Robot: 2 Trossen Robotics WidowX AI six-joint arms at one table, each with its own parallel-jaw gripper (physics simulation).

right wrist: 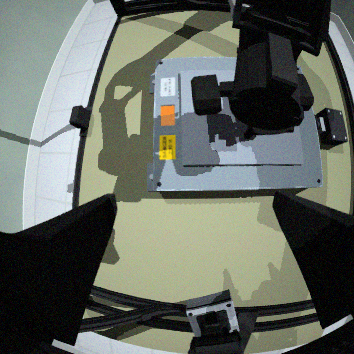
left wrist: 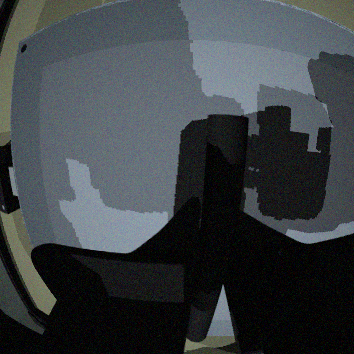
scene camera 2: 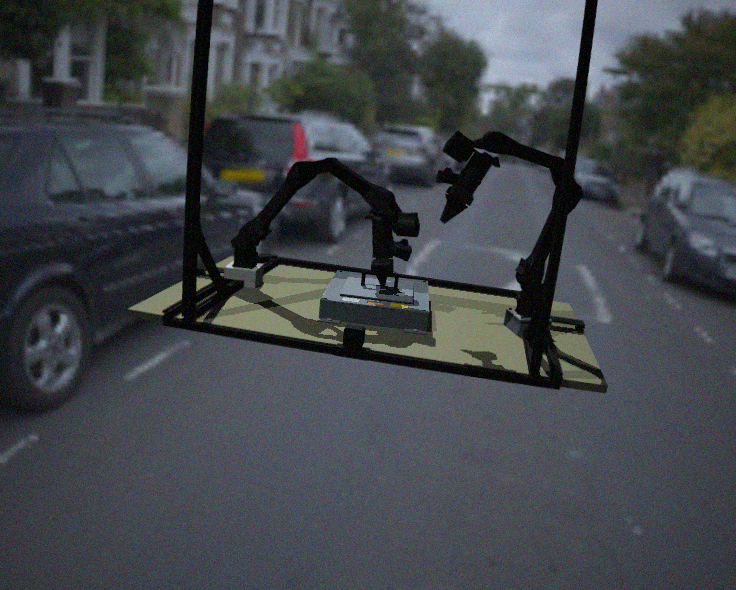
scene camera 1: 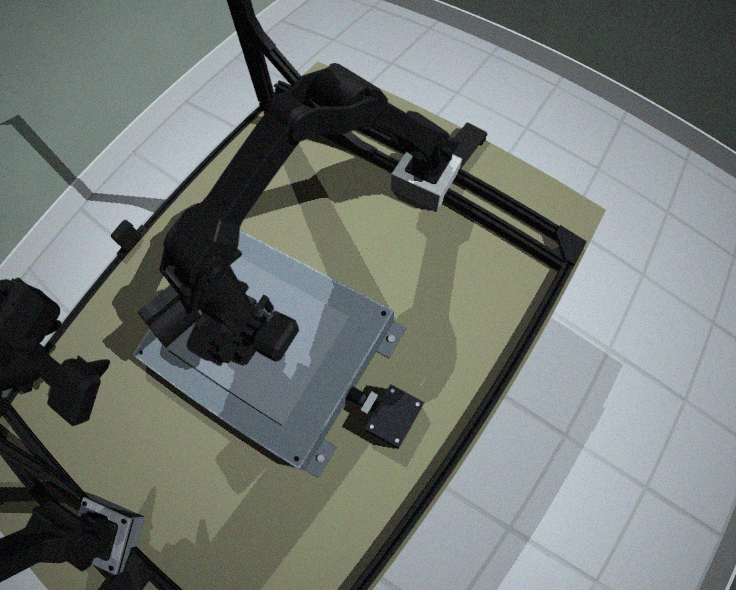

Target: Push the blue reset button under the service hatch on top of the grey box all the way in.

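Note:
The grey box [scene camera 1: 362, 350] [scene camera 2: 374, 314] [left wrist: 27, 125] [right wrist: 240, 181] lies on the table. The service hatch [scene camera 1: 264, 393] [left wrist: 100, 125] [right wrist: 270, 155], a flat grey panel, is on its top; a thin dark line runs along one long edge, and whether the panel is raised is hard to tell. Its black handle [left wrist: 227, 132] stands up from it. My left gripper [scene camera 2: 382, 282] [left wrist: 203, 204] is low over the hatch, shut on the handle. My right gripper [scene camera 2: 445, 218] [right wrist: 197, 200] is open and empty, high beside the box. The blue reset button does not show.
A black connector block [scene camera 1: 395, 416] [right wrist: 332, 127] sits beside the box, near two metal tabs. White, orange [right wrist: 168, 115] and yellow [right wrist: 167, 147] labels line one side of the box top. Black frame rails [scene camera 1: 503, 242] edge the table, with uprights at its ends.

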